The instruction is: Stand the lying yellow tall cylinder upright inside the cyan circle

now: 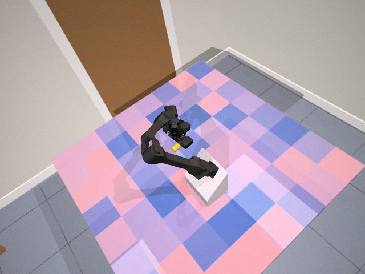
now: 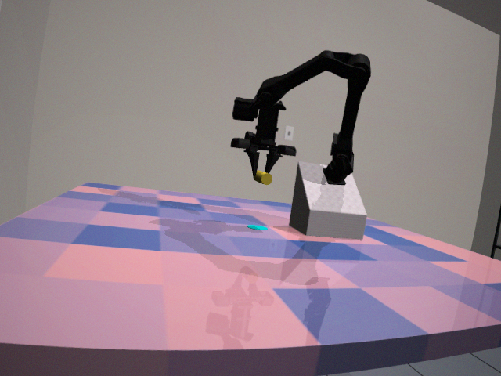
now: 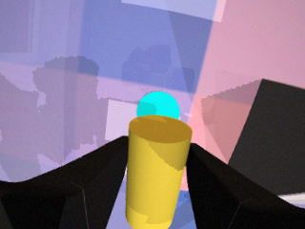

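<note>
Now: gripper tip 30 mm to the right of the cyan circle and 150 mm above it. Also, from my gripper tip: yellow tall cylinder (20 mm to the left).
</note>
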